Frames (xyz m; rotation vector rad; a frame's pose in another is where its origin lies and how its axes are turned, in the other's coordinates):
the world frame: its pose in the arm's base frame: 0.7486 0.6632 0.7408 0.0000 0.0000 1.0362
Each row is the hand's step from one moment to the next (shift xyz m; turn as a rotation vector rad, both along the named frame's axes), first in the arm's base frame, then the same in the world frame.
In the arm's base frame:
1: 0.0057 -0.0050 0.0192 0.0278 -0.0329 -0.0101
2: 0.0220 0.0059 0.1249 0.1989 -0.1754 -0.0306
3: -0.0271 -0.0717 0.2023 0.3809 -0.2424 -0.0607
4: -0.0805 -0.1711 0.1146 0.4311 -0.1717 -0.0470
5: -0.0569 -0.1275 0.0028 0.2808 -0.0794 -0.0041
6: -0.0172 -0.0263 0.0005 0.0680 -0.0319 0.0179
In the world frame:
1: -0.0014 -0.0075 0.0192 -0.0141 -0.0407 -0.0101
2: 0.0163 -0.0159 0.1249 -0.0496 -0.2605 -0.0306
3: -0.0755 -0.0132 0.2023 -0.0145 -0.4513 -0.0607
4: -0.1882 -0.0179 0.1146 0.0719 -0.4584 -0.0470
5: -0.1387 -0.0160 0.0028 0.0747 -0.2821 -0.0041
6: -0.0314 0.0014 0.0005 0.0072 -0.0748 0.0179

